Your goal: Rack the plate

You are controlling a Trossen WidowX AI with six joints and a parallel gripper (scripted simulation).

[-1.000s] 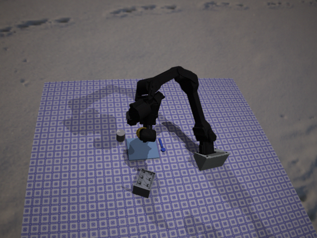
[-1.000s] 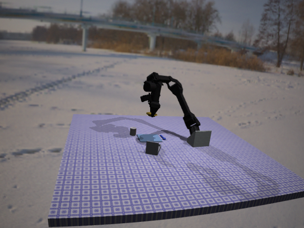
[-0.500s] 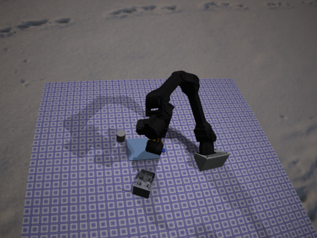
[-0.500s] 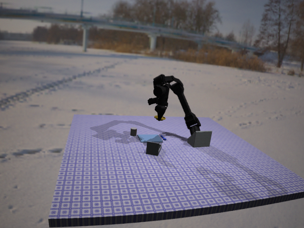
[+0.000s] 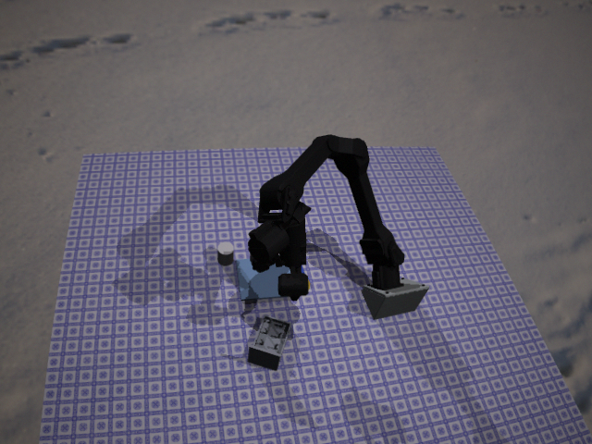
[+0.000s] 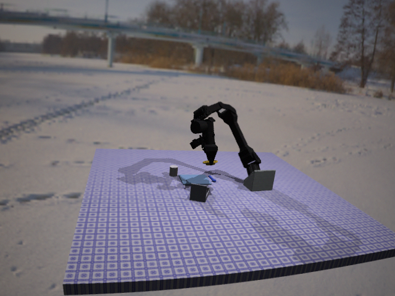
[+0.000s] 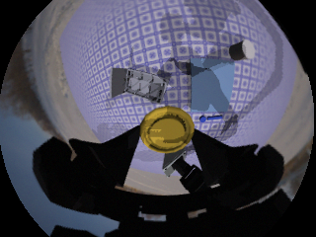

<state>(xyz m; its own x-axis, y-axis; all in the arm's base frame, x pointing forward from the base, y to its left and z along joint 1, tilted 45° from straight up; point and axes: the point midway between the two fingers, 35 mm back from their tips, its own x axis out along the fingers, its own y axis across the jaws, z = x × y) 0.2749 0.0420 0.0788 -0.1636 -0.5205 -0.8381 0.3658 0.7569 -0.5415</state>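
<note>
The grey dish rack lies 11 cm below my gripper tip, 7 cm ahead of it and 6 cm to the left of it. Also, from my gripper tip: blue spoon: 13 cm below, 12 cm to the right, 8 cm behind; light blue mat: 13 cm to the right, 13 cm below, 1 cm ahead; yellow plate: 1 cm above.
</note>
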